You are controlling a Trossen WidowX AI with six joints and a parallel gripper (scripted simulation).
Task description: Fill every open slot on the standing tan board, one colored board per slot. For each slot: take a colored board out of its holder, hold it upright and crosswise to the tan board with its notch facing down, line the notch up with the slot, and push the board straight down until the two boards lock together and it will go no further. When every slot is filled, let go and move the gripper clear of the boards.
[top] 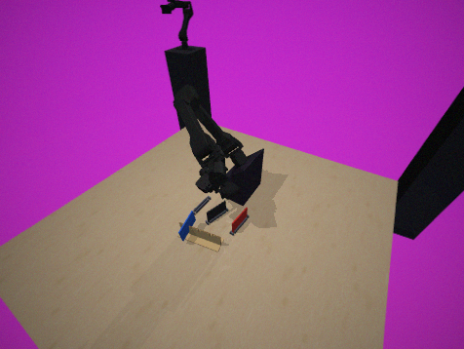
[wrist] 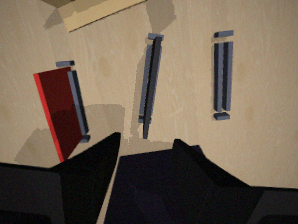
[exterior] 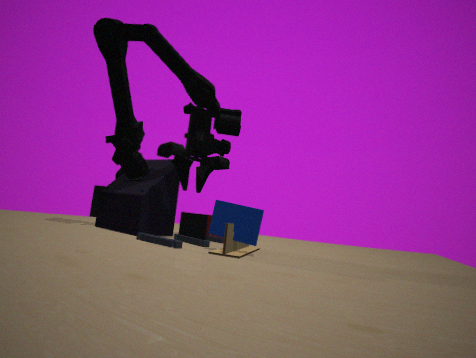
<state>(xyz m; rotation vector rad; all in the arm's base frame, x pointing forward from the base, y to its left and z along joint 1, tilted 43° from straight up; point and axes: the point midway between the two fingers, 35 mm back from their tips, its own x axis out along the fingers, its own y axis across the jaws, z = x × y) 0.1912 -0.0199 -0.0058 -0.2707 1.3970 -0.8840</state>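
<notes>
My gripper tip is now 10 cm above the black board, 2 cm short of it and 1 cm to the left of it. Round my gripper tip: blue board: 15 cm ahead, 7 cm below, 6 cm to the right; red board: 10 cm to the left, 10 cm below, 2 cm ahead; tan board: 14 cm ahead, 10 cm below, 1 cm to the right.
</notes>
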